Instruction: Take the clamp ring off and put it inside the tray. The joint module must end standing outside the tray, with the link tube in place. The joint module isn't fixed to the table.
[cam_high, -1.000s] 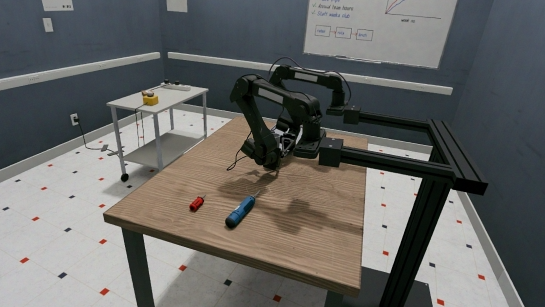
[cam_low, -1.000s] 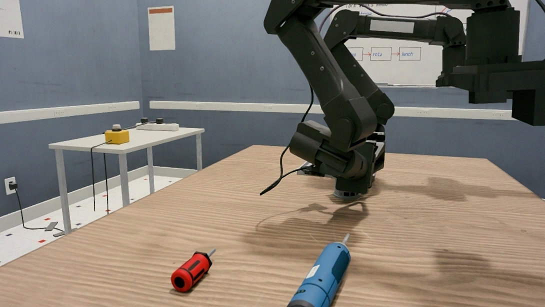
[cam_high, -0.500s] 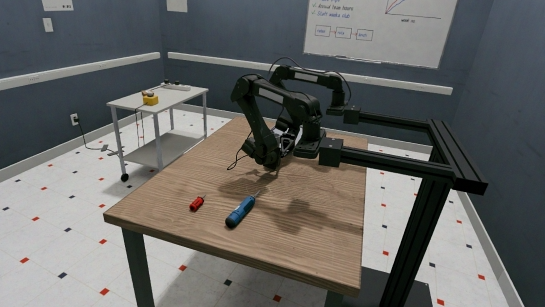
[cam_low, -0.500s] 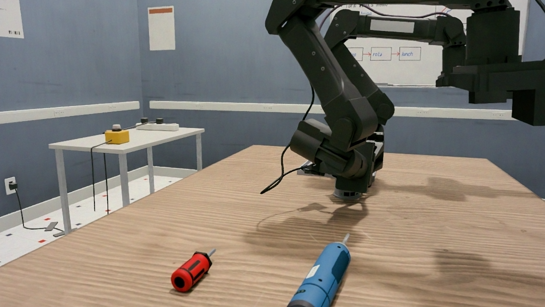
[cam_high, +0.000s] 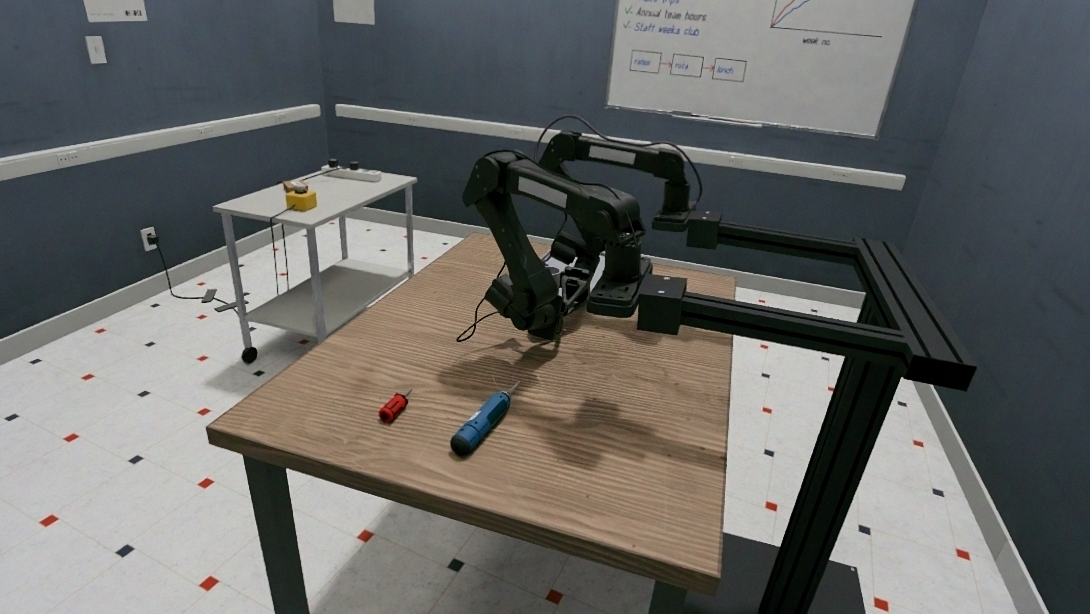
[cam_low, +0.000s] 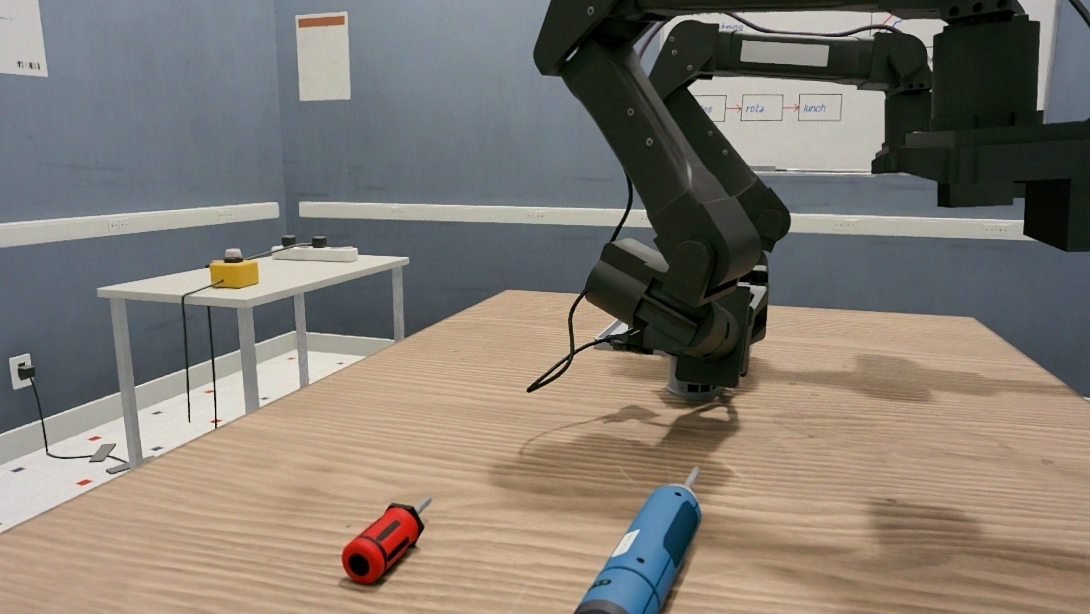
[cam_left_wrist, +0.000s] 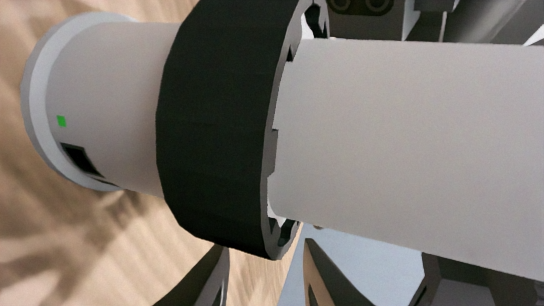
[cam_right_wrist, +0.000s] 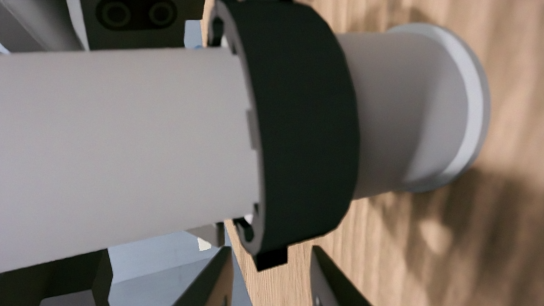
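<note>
My right hand is 4 cm short of the dark clamp ring and 2 cm to the right of it. The rest, counted from my right hand: small screw 15 cm to the right, 9 cm ahead, 6 cm below; grey link tube 5 cm ahead, 5 cm above, 2 cm to the left; grey joint module 4 cm ahead, 3 cm below, 2 cm to the left.
The dark clamp ring lies 4 cm ahead of my left hand and 2 cm to the right of it. The rest, counted from my left hand: small screw (9 cm ahead, 19 cm to the right, 5 cm below); then grey link tube (5 cm ahead, 2 cm to the right, 5 cm above); then grey joint module (5 cm ahead, 2 cm to the right, 3 cm below).
</note>
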